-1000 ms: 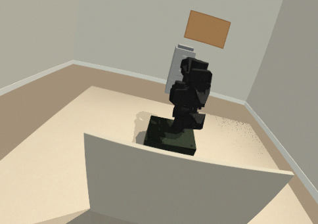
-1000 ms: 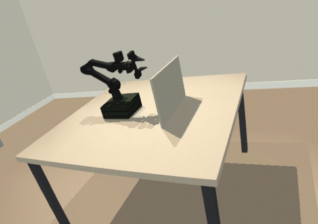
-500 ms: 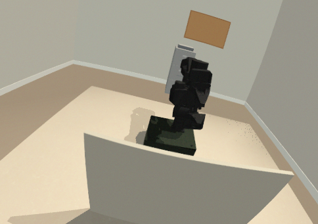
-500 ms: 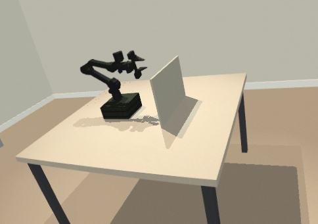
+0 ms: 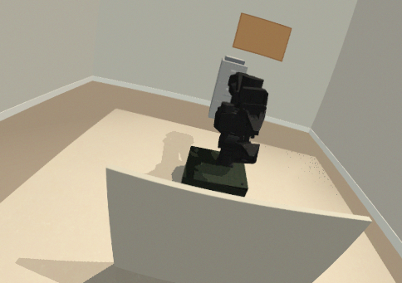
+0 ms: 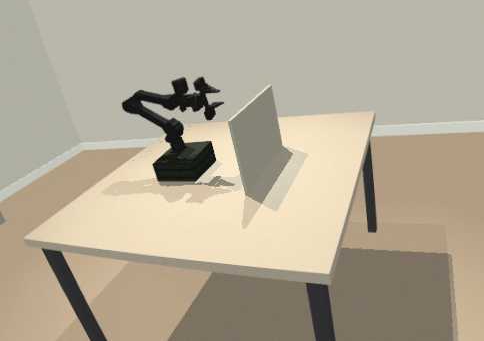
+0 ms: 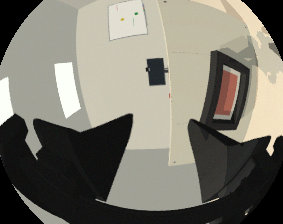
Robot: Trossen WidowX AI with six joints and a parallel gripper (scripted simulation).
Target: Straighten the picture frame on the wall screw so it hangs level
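Right now the picture frame is 17 cm below my gripper tip, 12 cm ahead of it and 2 cm to the left of it. The rest, counted from my gripper tip: wall panel: 18 cm below, 13 cm ahead, 2 cm to the left.
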